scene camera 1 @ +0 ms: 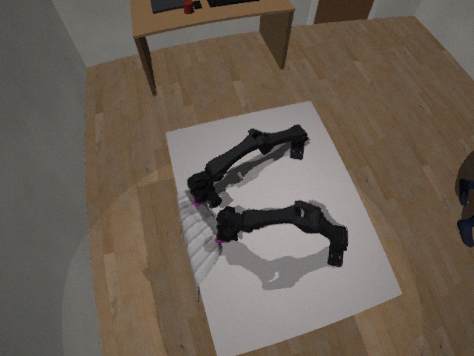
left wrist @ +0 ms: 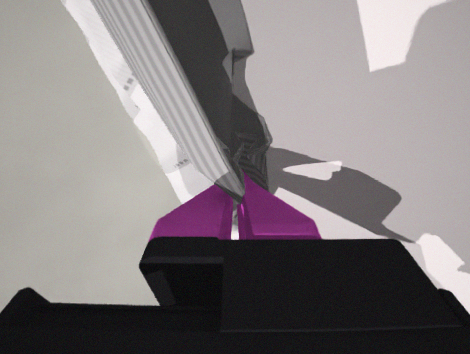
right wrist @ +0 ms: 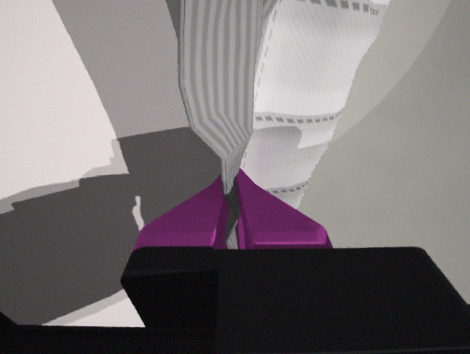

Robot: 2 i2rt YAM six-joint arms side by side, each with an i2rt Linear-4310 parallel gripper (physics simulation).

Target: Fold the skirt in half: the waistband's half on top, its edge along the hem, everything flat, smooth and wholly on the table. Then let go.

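Observation:
The white skirt (scene camera 1: 198, 241) lies bunched in ridges along the picture-left edge of the white table (scene camera 1: 280, 320), its outer side reaching slightly past that edge. Its grey striped band (left wrist: 172, 100) (right wrist: 217, 65) runs taut up to the fingers in both wrist views. My left gripper (scene camera 1: 220, 241) (left wrist: 235, 176) is shut on the band at the skirt's right side. My right gripper (scene camera 1: 198, 202) (right wrist: 233, 177) is shut on the band near the skirt's upper end. White cloth with dashed stitching (right wrist: 297, 75) shows beside the band. The skirt's upper end is partly hidden by the right arm.
Both black arms reach across the table from the picture-right side, casting shadows on it. A wooden desk (scene camera 1: 215, 21) with a red cup (scene camera 1: 188, 7) stands on the floor beyond the table. Dark blue shoes (scene camera 1: 467, 232) show at the far right. Wooden floor surrounds the table.

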